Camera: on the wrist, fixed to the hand. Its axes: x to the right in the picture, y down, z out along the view.
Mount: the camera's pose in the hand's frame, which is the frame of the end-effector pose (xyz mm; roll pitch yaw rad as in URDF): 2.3 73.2 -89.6 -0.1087 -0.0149 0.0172
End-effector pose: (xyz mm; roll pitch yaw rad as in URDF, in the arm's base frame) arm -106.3 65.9 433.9 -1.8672 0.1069 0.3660
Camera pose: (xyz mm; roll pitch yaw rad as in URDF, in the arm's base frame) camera -70.2 -34.9 390.1 -1.9747 0.1277 0.3753
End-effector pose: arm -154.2 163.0 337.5 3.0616 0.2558 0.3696
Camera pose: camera -105.9 111.1 429.0 2.9481 0.2692 0.3506
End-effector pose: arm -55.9 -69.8 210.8 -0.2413 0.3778 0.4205
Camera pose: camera -109.4 -39.3 112.8 -0.3420 0.3674 0.4422
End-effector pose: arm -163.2 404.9 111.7 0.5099 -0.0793 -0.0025
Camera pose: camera -157.3 512.5 69.5 0.4006 -0.1007 0.0053
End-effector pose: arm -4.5 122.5 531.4 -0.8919 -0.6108 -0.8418
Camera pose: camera 22.3 56.8 440.0 -1.0161 -0.6066 -0.8145
